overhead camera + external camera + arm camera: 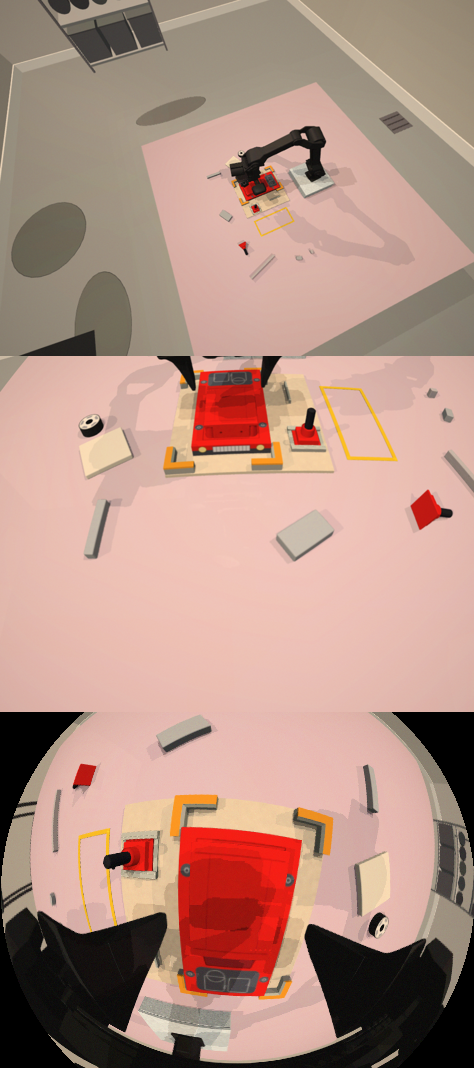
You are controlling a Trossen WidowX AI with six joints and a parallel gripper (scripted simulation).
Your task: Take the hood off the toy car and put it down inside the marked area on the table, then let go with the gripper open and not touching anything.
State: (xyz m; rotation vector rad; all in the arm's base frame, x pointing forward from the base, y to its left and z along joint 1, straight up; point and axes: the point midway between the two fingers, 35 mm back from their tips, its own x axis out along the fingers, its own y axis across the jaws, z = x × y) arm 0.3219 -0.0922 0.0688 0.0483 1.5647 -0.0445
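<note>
My gripper tip is now 40 mm above the red hood. Also, from my gripper tip: black wheel (230 mm to the right, 70 mm below, 50 mm behind); then beige tile (200 mm to the right, 70 mm below, 20 mm ahead).
</note>
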